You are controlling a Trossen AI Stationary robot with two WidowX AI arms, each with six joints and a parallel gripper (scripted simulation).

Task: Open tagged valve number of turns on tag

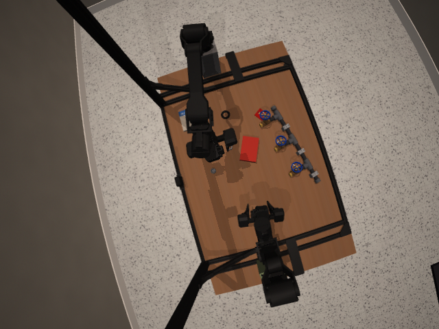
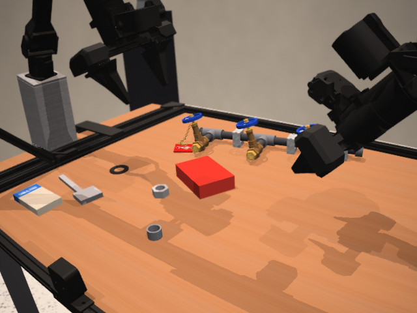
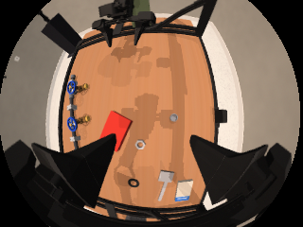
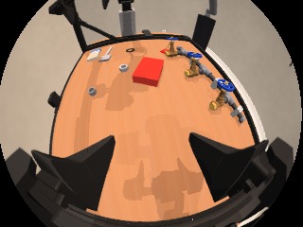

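The red tag lies 260 mm ahead of my left hand, 170 mm to the left of it and 260 mm below it. Round my left hand: box: 120 mm behind, 250 mm to the left, 260 mm below; red block: 150 mm ahead, 250 mm below; grey t-shaped piece: 30 mm behind, 210 mm to the left, 260 mm below.
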